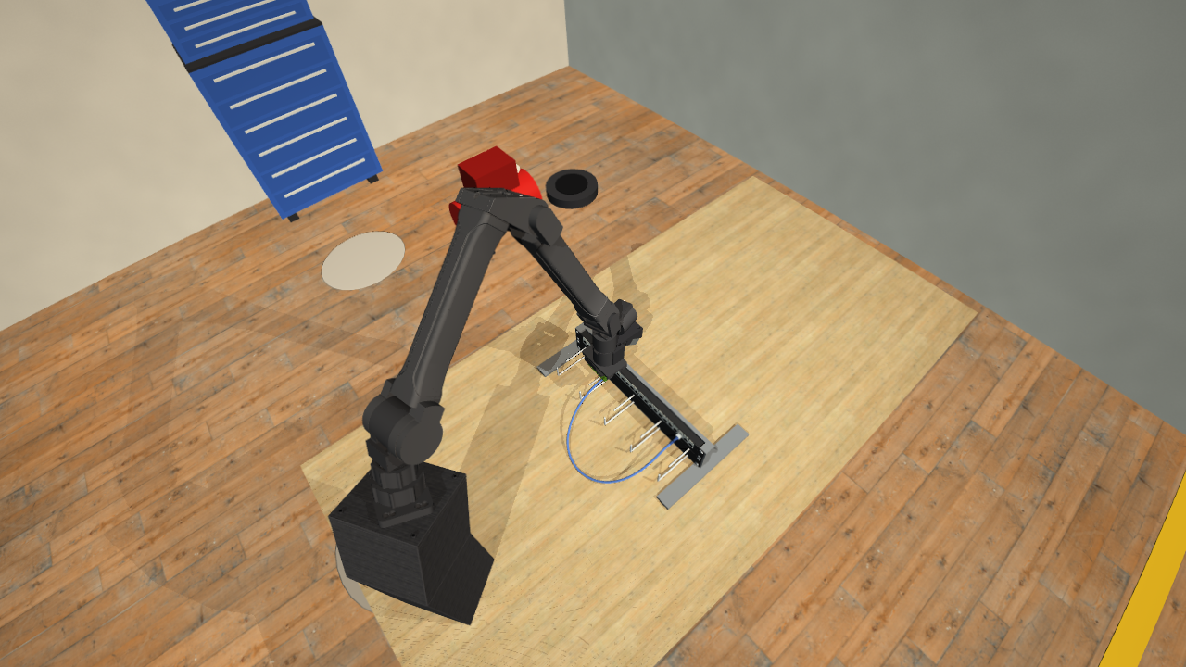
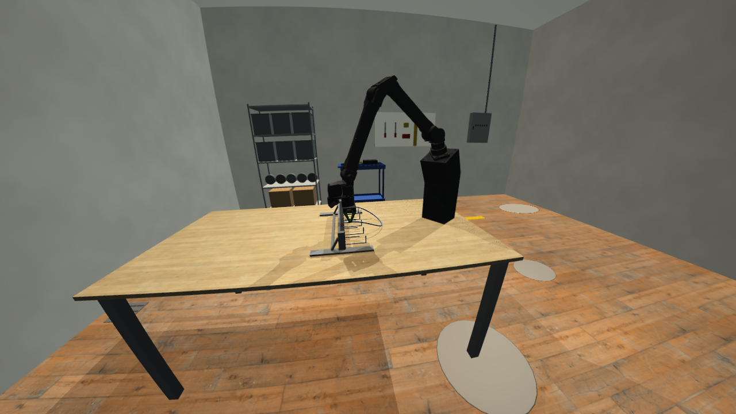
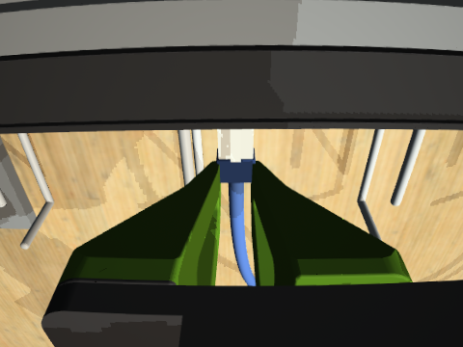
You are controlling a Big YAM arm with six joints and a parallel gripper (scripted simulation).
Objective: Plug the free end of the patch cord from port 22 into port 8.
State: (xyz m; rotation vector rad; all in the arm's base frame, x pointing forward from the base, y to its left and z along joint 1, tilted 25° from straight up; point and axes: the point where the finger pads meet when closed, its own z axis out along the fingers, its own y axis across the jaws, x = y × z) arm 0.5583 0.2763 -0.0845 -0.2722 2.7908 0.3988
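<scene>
Right now the cord plug is 20 mm ahead of my hand and 10 mm to the left of it.
</scene>
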